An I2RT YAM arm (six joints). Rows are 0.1 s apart.
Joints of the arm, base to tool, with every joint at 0 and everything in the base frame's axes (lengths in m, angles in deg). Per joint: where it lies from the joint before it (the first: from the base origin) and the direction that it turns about. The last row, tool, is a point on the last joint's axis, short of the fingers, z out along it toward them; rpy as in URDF.
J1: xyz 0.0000 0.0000 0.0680 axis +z
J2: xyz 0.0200 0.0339 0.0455 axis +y
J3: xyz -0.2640 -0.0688 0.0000 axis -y
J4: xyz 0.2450 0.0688 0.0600 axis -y
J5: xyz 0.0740 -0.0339 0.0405 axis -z
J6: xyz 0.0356 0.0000 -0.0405 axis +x
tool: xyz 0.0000 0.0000 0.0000 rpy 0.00 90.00 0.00
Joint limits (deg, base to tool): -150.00..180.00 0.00..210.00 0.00..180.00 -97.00..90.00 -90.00..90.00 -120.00..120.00
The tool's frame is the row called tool.
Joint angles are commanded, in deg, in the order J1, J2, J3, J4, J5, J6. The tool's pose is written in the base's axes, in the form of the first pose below.
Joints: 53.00, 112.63, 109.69, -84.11, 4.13, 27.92
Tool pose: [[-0.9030 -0.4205 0.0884 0.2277], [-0.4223 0.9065 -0.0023 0.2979], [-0.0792 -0.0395 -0.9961 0.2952], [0 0 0 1]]
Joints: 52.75, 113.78, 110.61, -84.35, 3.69, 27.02
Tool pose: [[-0.8988 -0.4314 0.0774 0.2313], [-0.4330 0.9014 -0.0046 0.3004], [-0.0678 -0.0376 -0.9970 0.2920], [0 0 0 1]]
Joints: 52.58, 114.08, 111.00, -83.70, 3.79, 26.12
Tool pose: [[-0.8926 -0.4424 0.0866 0.2338], [-0.4437 0.8961 0.0043 0.3017], [-0.0795 -0.0345 -0.9962 0.2919], [0 0 0 1]]
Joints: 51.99, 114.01, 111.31, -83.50, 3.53, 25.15
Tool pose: [[-0.8893 -0.4484 0.0892 0.2371], [-0.4491 0.8934 0.0142 0.2998], [-0.0861 -0.0274 -0.9959 0.2938], [0 0 0 1]]
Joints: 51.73, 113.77, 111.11, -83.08, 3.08, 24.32
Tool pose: [[-0.8847 -0.4578 0.0881 0.2381], [-0.4575 0.8889 0.0250 0.2988], [-0.0898 -0.0182 -0.9958 0.2944], [0 0 0 1]]
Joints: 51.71, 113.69, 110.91, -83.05, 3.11, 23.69
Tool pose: [[-0.8798 -0.4671 0.0876 0.2380], [-0.4670 0.8839 0.0234 0.2984], [-0.0883 -0.0203 -0.9959 0.2940], [0 0 0 1]]
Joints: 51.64, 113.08, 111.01, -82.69, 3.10, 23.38
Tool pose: [[-0.8768 -0.4706 0.0990 0.2377], [-0.4693 0.8822 0.0379 0.2972], [-0.1052 -0.0132 -0.9944 0.2984], [0 0 0 1]]
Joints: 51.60, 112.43, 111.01, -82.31, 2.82, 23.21
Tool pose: [[-0.8746 -0.4730 0.1063 0.2369], [-0.4698 0.8811 0.0549 0.2960], [-0.1196 -0.0019 -0.9928 0.3025], [0 0 0 1]]
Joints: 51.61, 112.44, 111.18, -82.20, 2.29, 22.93
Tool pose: [[-0.8722 -0.4783 0.1020 0.2368], [-0.4740 0.8782 0.0644 0.2966], [-0.1204 0.0078 -0.9927 0.3032], [0 0 0 1]]
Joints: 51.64, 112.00, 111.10, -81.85, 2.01, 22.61
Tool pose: [[-0.8685 -0.4842 0.1058 0.2360], [-0.4783 0.8748 0.0771 0.2961], [-0.1299 0.0164 -0.9914 0.3057], [0 0 0 1]]
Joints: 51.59, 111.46, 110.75, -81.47, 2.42, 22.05
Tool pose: [[-0.8631 -0.4912 0.1175 0.2355], [-0.4848 0.8709 0.0803 0.2946], [-0.1418 0.0123 -0.9898 0.3076], [0 0 0 1]]
